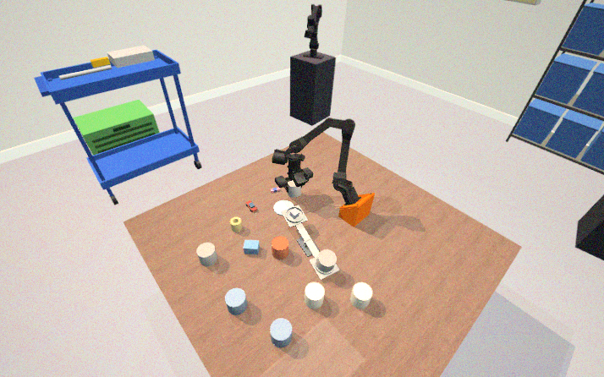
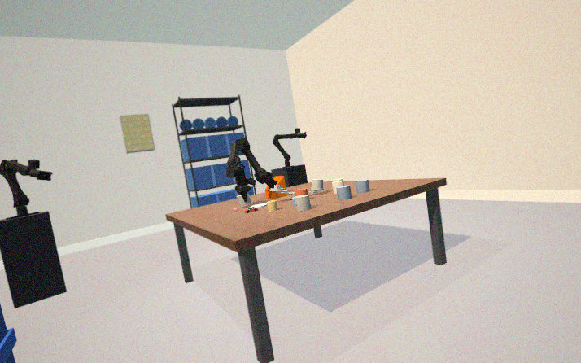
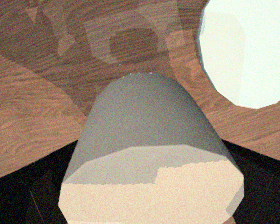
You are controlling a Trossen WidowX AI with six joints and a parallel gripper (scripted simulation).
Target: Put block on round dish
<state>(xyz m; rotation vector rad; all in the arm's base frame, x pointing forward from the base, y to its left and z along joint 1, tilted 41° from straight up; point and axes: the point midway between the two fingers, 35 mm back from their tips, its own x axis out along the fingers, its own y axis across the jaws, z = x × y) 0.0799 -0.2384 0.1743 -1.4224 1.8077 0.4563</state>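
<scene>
My gripper tip is 160 mm short of the grey block, 140 mm to the right of it and 50 mm below it. Also, from my gripper tip: balance beam 260 mm to the left, 200 mm ahead; then red toy car 210 mm ahead, 90 mm to the right, 20 mm below; then round white dish 100 mm ahead, 30 mm to the left, 30 mm below.
</scene>
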